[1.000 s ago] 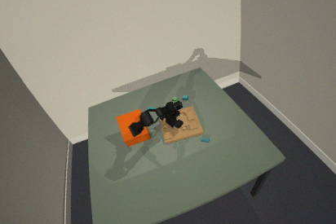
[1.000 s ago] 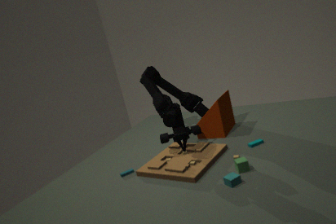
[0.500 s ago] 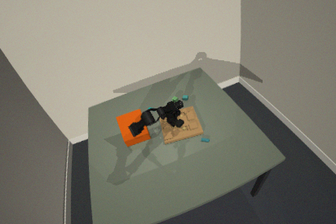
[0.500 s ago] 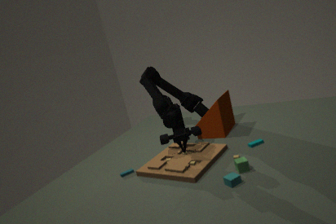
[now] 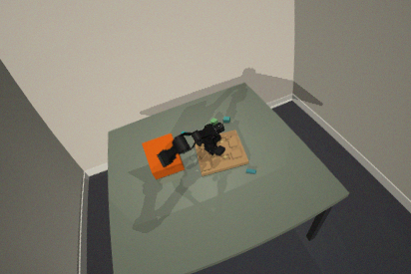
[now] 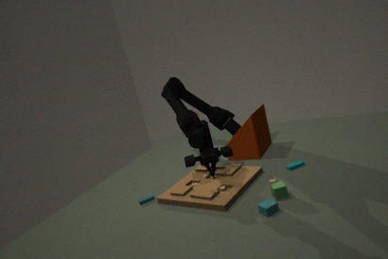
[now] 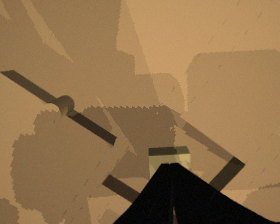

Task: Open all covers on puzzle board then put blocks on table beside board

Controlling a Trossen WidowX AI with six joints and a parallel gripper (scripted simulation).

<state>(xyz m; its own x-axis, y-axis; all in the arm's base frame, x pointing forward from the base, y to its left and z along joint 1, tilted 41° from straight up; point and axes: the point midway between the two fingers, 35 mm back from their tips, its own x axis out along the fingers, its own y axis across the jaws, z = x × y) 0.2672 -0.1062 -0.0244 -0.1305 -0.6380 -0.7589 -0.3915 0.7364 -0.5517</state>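
Now: gripper tip 4 cm short of the tan puzzle board and 1 cm to the left of it. The rest, counted from my gripper tip: flat teal piece (6 cm behind, 31 cm to the left, 1 cm below); then green cube (16 cm ahead, 27 cm to the left); then teal cube (25 cm ahead, 24 cm to the left, 1 cm below).
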